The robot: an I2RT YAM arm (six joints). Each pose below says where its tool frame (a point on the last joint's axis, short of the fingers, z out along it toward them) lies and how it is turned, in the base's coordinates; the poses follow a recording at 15 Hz.
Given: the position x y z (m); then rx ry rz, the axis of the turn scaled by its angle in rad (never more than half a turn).
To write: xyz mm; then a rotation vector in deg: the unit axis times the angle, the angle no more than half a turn. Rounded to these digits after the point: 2 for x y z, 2 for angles.
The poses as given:
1: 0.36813 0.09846 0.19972 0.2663 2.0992 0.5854
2: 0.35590 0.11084 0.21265 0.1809 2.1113 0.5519
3: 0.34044 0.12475 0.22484 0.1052 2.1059 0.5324
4: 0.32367 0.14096 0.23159 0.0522 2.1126 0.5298
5: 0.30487 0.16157 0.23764 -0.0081 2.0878 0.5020
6: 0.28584 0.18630 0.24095 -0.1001 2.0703 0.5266
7: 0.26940 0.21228 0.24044 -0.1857 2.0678 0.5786
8: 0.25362 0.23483 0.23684 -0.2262 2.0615 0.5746
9: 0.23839 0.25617 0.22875 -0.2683 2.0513 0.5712
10: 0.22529 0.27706 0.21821 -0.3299 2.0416 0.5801
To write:
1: 368.13 98.46 199.72 15.26 120.28 33.54
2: 355.90 110.84 212.65 10.36 120.97 31.62
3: 340.44 124.75 224.84 6.03 120.66 30.50
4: 323.67 140.96 231.59 2.99 121.04 30.36
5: 304.87 161.57 237.64 -0.46 119.62 28.76
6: 285.84 186.30 240.95 -5.74 118.62 30.17
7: 269.40 212.28 240.44 -10.64 118.48 33.15
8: 253.62 234.83 236.84 -12.96 118.12 32.92
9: 238.39 256.17 228.75 -15.37 117.53 32.73
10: 225.29 277.06 218.21 -18.90 116.98 33.24
